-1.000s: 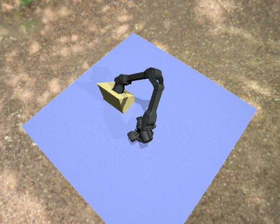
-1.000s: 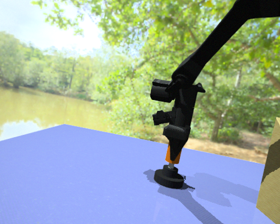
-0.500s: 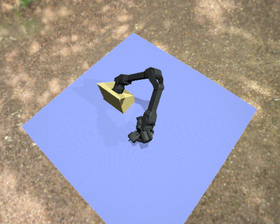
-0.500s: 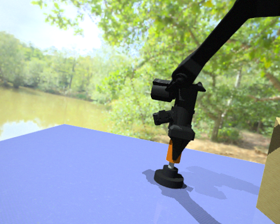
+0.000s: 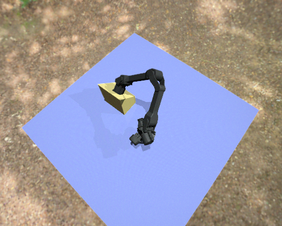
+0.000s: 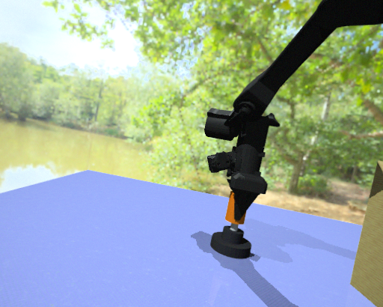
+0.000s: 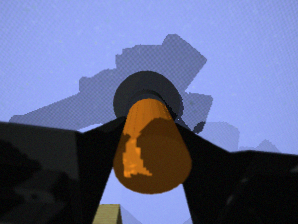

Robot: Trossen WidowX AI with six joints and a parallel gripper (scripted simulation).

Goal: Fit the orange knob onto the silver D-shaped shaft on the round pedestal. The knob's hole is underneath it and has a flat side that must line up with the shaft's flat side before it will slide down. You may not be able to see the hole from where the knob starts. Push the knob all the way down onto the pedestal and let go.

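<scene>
The round pedestal is 40 mm below my gripper tip. Round my gripper tip: orange knob 30 mm above.
</scene>
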